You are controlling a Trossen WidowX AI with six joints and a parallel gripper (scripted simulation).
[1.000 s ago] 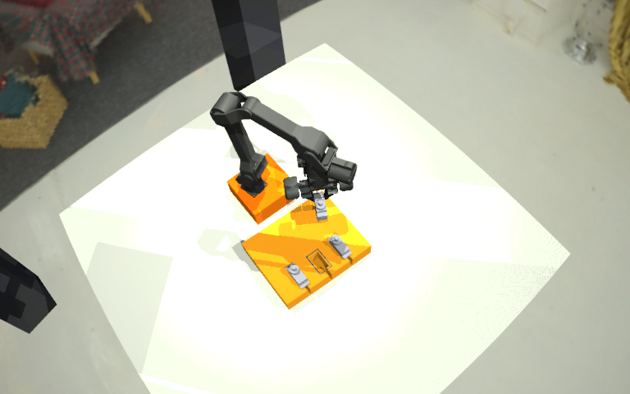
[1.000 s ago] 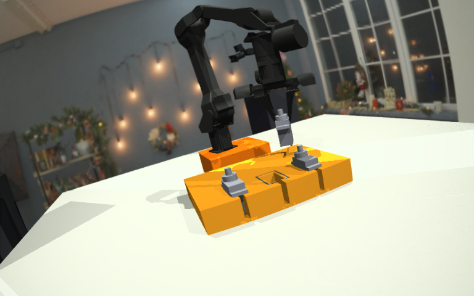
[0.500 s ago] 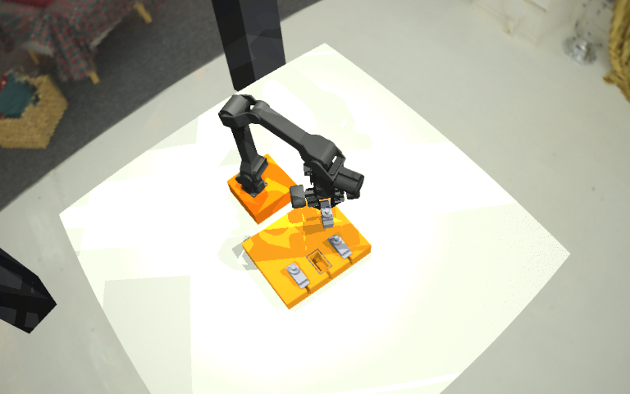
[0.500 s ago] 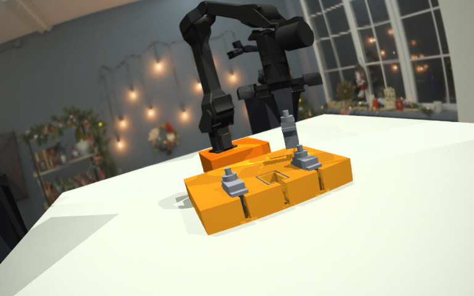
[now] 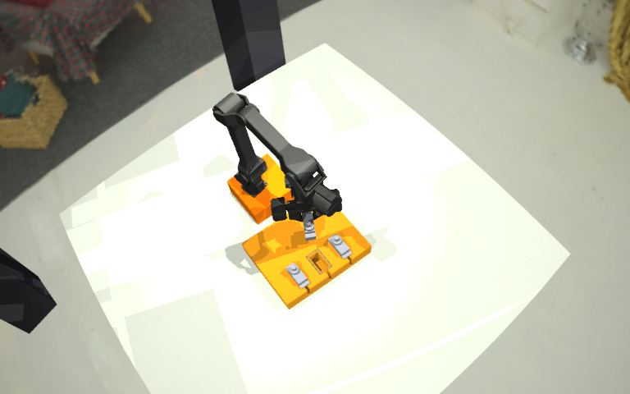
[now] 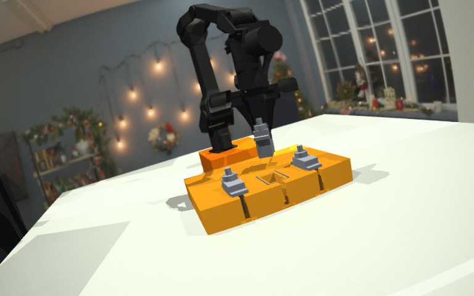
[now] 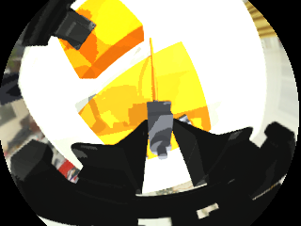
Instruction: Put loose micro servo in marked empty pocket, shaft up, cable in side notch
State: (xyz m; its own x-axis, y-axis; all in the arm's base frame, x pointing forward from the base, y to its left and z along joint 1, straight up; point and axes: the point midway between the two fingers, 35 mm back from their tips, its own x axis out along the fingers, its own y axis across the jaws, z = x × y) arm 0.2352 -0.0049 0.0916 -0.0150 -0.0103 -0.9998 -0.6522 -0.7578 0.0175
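Now: the orange deck 10 cm below my gripper tip, 3 cm to the right of it and 2 cm behind it.
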